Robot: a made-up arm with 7 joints.
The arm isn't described. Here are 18 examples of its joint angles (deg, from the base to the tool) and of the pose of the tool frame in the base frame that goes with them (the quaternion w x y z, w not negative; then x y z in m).
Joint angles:
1: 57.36 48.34 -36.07 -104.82 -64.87 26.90 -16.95
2: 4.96 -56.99 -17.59 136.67 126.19 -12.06 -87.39
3: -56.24 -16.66 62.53 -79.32 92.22 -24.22 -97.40
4: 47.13 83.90 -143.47 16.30 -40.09 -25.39 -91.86
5: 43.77 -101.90 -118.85 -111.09 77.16 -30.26 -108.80
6: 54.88 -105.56 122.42 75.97 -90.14 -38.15 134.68
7: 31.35 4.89 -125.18 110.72 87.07 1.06 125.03
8: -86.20 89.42 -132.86 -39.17 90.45 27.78 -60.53
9: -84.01 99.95 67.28 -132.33 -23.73 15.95 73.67
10: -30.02 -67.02 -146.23 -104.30 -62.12 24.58 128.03
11: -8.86 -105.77 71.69 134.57 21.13 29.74 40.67
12: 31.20 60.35 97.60 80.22 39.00 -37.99 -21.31
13: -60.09 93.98 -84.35 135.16 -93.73 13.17 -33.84
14: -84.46 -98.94 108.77 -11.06 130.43 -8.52 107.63
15: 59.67 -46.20 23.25 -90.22 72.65 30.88 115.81
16: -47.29 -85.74 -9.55 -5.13 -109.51 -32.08 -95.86
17: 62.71 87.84 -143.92 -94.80 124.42 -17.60 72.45
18: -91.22 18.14 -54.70 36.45 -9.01 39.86 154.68
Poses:
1: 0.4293 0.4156 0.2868 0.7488 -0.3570 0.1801 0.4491
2: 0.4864 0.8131 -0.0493 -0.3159 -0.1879 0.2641 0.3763
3: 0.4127 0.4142 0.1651 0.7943 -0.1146 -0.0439 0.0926
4: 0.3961 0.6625 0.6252 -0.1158 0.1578 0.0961 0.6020
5: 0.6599 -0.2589 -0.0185 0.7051 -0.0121 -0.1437 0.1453
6: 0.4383 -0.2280 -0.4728 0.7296 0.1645 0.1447 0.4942
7: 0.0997 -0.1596 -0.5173 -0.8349 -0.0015 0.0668 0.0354
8: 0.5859 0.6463 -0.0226 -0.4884 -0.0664 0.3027 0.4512
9: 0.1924 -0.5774 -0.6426 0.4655 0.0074 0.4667 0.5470
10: 0.2564 -0.0151 0.7481 -0.6119 -0.0473 -0.0420 0.5219
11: 0.1375 0.8715 -0.0774 0.4643 -0.2724 0.2231 0.5677
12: 0.1223 -0.2539 0.4767 0.8326 0.1970 -0.0614 0.3120
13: 0.7385 -0.3246 0.4791 -0.3460 0.0082 0.3674 -0.0781
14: 0.1263 -0.2344 -0.5443 0.7955 0.1026 0.2451 0.3555
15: 0.7272 -0.3760 0.5672 0.0895 -0.0665 -0.0827 0.4085
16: 0.5623 -0.5031 0.1594 -0.6367 0.1669 0.2567 0.0834
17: 0.7407 0.2459 -0.2487 -0.5736 -0.0199 0.4078 0.2295
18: 0.8016 -0.0851 -0.5272 0.2688 0.0187 -0.0959 0.3802
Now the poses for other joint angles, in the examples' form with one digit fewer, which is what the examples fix.
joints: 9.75 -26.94 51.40 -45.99 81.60 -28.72 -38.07
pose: 0.268 -0.561 -0.513 -0.591 -0.058 -0.080 0.182
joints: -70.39 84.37 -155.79 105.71 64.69 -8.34 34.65
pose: 0.862 -0.385 -0.253 0.212 0.014 -0.014 -0.008
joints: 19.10 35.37 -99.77 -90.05 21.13 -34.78 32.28
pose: 0.356 0.623 0.678 -0.159 -0.353 0.290 0.497
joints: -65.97 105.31 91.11 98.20 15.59 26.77 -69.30
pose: 0.372 -0.505 -0.012 0.778 -0.223 -0.086 0.376
